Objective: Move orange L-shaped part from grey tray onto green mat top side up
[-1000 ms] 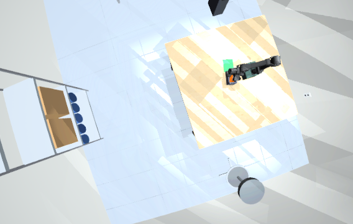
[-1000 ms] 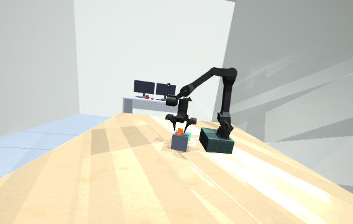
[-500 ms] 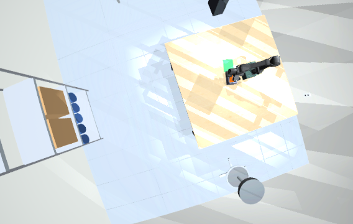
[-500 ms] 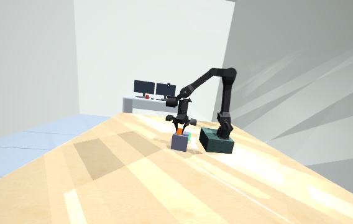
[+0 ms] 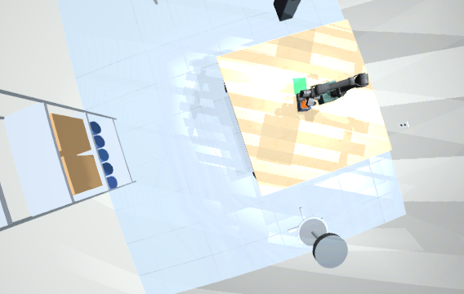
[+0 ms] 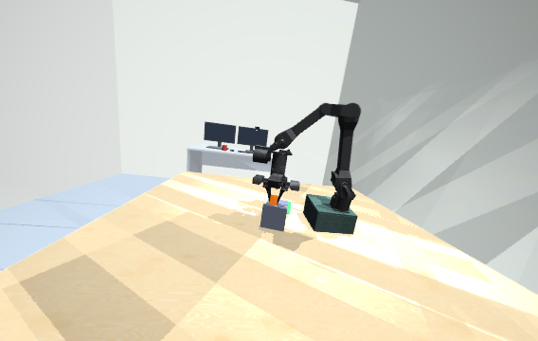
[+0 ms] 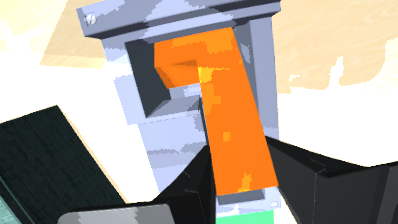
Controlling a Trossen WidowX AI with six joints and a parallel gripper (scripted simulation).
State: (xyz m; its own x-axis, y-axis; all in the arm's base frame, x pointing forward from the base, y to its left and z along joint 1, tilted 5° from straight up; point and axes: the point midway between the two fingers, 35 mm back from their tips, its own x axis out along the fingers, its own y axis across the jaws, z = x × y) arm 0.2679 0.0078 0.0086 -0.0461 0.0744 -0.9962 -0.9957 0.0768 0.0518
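Now: gripper tip 30 mm past the green mat, 140 mm to the left of it and 80 mm above it. Also, from my gripper tip: orange L-shaped part: 10 mm behind, 40 mm to the left, 30 mm below.
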